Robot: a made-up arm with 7 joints.
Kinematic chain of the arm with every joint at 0, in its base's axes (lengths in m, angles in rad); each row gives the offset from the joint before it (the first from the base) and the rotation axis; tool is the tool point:
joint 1: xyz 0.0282 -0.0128 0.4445 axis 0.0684 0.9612 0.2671
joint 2: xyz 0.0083 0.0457 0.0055 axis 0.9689 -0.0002 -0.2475
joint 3: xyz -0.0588 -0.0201 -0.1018 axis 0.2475 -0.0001 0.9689
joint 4: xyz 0.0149 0.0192 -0.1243 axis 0.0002 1 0
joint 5: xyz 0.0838 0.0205 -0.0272 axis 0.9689 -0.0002 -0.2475
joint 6: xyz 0.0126 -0.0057 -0.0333 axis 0.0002 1 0
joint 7: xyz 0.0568 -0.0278 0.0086 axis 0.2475 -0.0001 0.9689
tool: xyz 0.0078 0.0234 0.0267
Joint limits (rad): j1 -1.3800..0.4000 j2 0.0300..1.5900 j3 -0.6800..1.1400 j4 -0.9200..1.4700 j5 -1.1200..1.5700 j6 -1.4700..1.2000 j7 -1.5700..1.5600
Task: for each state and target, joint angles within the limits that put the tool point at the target. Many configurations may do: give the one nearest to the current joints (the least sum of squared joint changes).
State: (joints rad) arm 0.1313 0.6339 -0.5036 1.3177 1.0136 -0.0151 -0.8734
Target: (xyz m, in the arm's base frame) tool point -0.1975 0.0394 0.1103
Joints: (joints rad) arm 0.4000 0.1418 -0.6174 1.4700 1.0370 -0.0698 -0.9240
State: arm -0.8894 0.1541 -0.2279 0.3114 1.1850 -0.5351 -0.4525
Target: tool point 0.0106 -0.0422 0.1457
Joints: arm 0.1284 0.1320 -0.5959 0.4289 1.2463 -0.8121 -0.4498
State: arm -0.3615 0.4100 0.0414 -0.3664 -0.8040 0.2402 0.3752
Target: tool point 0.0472 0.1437 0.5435
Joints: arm -0.7578 1.3778 0.7844 -0.9200 -0.8319 0.0319 0.2932
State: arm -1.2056 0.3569 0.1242 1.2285 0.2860 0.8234 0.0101
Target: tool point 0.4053 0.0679 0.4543
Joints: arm -1.3546 0.3531 0.1378 0.5909 0.2470 0.4092 0.1686
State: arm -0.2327 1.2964 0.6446 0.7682 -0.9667 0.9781 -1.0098
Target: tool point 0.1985 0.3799 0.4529
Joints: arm -0.2440 1.3490 0.6779 0.5652 -1.0414 0.9649 -1.0080
